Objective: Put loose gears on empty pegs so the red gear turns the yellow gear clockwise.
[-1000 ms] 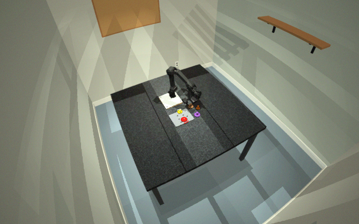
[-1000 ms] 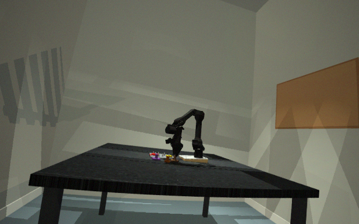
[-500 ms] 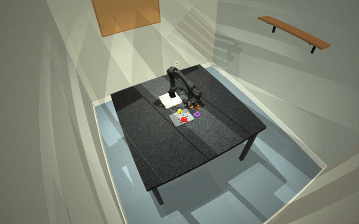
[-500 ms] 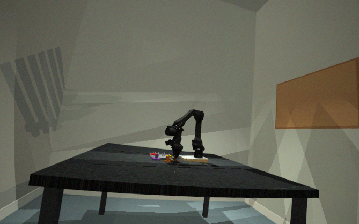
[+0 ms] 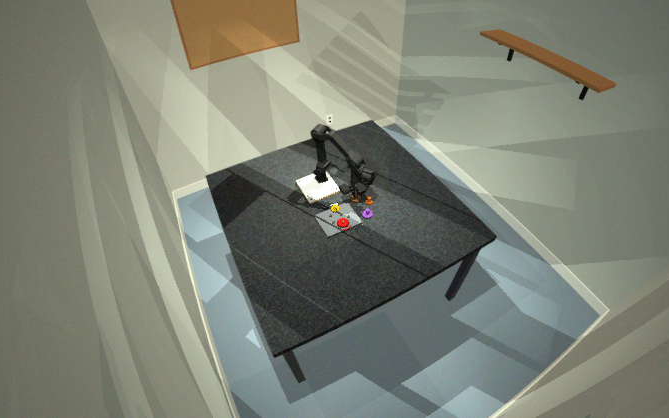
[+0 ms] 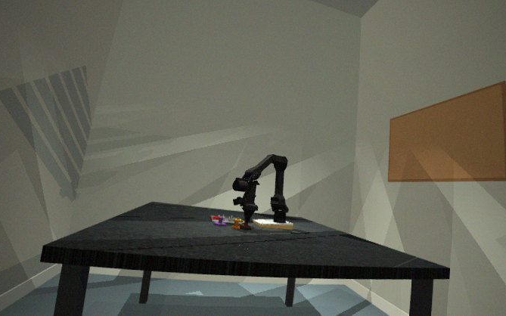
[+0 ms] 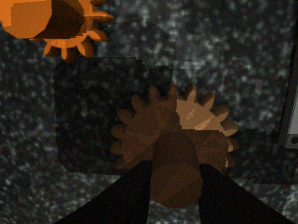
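The yellow gear lies 14 cm to the right of my gripper tip, 2 cm ahead of it and 1 cm below it. Round my gripper tip: brown gear 1 cm below; then orange gear 6 cm ahead, 5 cm to the left, 1 cm below; then purple gear 14 cm ahead, 1 cm below.
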